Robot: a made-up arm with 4 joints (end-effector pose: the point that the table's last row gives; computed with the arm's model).
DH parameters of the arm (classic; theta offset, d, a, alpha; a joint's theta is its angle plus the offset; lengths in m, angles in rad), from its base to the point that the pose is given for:
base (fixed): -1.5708 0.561 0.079 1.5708
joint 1: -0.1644 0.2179 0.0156 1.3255
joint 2: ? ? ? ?
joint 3: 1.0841 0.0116 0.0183 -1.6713
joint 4: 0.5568 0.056 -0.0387 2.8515
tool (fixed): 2.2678 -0.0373 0 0
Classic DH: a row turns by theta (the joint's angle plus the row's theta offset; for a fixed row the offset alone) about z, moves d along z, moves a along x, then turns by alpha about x.
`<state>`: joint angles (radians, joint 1 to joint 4).
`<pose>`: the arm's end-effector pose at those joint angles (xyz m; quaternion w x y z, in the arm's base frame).
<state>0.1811 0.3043 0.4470 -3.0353</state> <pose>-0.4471 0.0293 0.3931 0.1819 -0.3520 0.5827 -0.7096</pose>
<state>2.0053 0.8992 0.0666 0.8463</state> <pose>-0.2946 -0.3200 0.4157 0.7970 -0.2285 0.1120 -0.5478</pose>
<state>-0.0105 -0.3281 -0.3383 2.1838</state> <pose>-0.4369 -0.0339 0.3458 0.8084 -0.0447 0.5295 -0.2531</pose>
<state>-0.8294 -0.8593 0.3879 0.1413</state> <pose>-0.4624 -0.0496 0.4256 0.0447 0.3756 0.3980 0.8358</pose>
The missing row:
joint 2: -1.1665 0.1607 -0.1332 1.4097
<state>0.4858 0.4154 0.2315 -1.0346</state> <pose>-0.4241 0.0045 0.4049 0.4925 0.5953 0.2293 0.5921</pose>
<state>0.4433 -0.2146 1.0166 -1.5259</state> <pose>-0.4525 -0.0993 0.5037 0.0979 0.8693 0.0571 0.4811</pose>
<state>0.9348 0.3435 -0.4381 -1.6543</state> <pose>-0.4320 -0.1565 0.3810 0.3361 0.2636 0.4307 0.7950</pose>
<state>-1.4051 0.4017 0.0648 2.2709</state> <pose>-0.4037 0.1314 0.6946 0.3489 0.3548 0.8670 0.0273</pose>
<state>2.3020 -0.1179 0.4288 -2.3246</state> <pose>-0.4798 -0.1987 0.6274 0.4485 0.4571 0.4907 0.5908</pose>
